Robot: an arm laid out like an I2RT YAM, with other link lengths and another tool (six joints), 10 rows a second.
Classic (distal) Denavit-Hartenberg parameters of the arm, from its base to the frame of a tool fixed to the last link. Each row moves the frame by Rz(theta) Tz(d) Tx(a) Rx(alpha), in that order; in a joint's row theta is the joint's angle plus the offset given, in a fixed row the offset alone. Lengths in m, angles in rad.
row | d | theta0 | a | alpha
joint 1 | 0.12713 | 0 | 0.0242 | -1.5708
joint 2 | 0 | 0 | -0.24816 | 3.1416
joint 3 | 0 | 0.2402 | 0.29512 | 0
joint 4 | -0.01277 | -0.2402 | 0.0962 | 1.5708
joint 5 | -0.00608 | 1.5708 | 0 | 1.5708
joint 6 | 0.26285 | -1.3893 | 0.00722 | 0.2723
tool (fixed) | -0.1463 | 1.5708 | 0 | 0
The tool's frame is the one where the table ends.
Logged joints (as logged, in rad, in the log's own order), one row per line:
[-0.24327 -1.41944 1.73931 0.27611 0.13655 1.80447]
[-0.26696 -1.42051 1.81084 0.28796 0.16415 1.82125]
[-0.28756 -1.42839 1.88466 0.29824 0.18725 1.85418]
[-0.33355 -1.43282 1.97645 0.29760 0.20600 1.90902]
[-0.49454 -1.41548 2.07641 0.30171 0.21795 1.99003]
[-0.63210 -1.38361 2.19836 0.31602 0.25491 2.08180]
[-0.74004 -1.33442 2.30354 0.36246 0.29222 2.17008]
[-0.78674 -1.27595 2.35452 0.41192 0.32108 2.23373]
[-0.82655 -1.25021 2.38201 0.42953 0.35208 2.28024]
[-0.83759 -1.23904 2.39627 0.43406 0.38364 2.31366]
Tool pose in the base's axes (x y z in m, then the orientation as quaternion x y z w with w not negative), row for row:
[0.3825 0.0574 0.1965 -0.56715 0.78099 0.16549 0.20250]
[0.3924 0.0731 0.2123 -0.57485 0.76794 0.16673 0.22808]
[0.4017 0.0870 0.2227 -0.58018 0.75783 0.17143 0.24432]
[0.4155 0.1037 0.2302 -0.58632 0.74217 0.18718 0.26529]
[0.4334 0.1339 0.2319 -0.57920 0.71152 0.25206 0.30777]
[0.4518 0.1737 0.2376 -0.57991 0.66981 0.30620 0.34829]
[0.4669 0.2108 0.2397 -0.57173 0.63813 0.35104 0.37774]
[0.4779 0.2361 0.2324 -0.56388 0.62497 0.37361 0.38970]
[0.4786 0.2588 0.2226 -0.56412 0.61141 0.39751 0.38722]
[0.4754 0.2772 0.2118 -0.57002 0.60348 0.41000 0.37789]
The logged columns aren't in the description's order. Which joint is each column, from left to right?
Columns, left to right: joint 5, joint 4, joint 3, joint 6, joint 1, joint 2.
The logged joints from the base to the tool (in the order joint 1, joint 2, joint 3, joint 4, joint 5, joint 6), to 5 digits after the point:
[0.13655 1.80447 1.73931 -1.41944 -0.24327 0.27611]
[0.16415 1.82125 1.81084 -1.42051 -0.26696 0.28796]
[0.18725 1.85418 1.88466 -1.42839 -0.28756 0.29824]
[0.20600 1.90902 1.97645 -1.43282 -0.33355 0.29760]
[0.21795 1.99003 2.07641 -1.41548 -0.49454 0.30171]
[0.25491 2.08180 2.19836 -1.38361 -0.63210 0.31602]
[0.29222 2.17008 2.30354 -1.33442 -0.74004 0.36246]
[0.32108 2.23373 2.35452 -1.27595 -0.78674 0.41192]
[0.35208 2.28024 2.38201 -1.25021 -0.82655 0.42953]
[0.38364 2.31366 2.39627 -1.23904 -0.83759 0.43406]

